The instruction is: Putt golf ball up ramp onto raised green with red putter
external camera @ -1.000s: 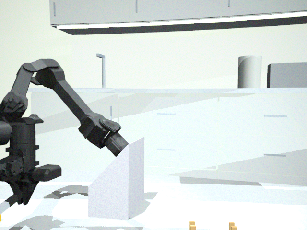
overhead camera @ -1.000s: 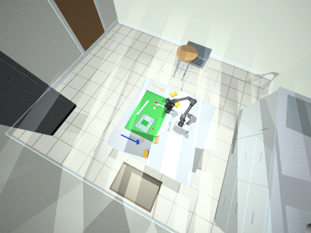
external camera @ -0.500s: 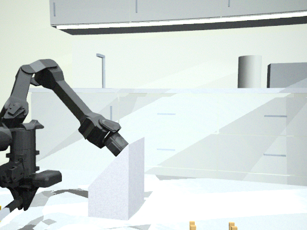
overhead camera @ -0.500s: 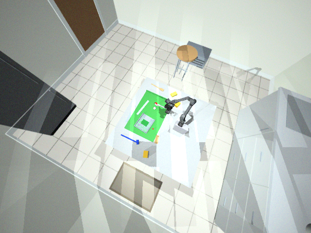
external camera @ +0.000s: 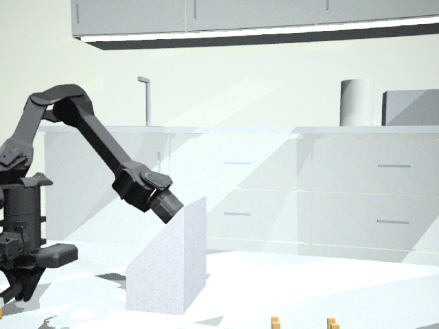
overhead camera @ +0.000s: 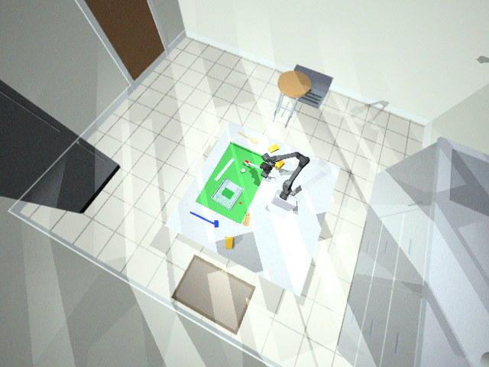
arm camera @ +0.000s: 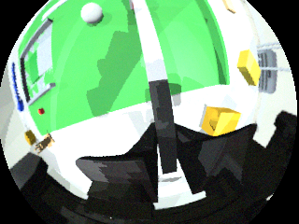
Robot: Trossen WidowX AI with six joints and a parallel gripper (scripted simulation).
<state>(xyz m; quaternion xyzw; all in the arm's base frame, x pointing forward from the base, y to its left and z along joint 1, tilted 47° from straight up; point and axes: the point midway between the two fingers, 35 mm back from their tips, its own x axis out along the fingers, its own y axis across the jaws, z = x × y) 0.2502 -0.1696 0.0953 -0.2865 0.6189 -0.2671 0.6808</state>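
My gripper tip is now 120 mm short of the red putter. From my gripper tip the other things lie so: blue putter (260 mm ahead, 680 mm to the left, 60 mm below); then green mat (240 mm ahead, 210 mm to the left, 70 mm below); then white golf ball (220 mm ahead, 90 mm to the left, 50 mm below).
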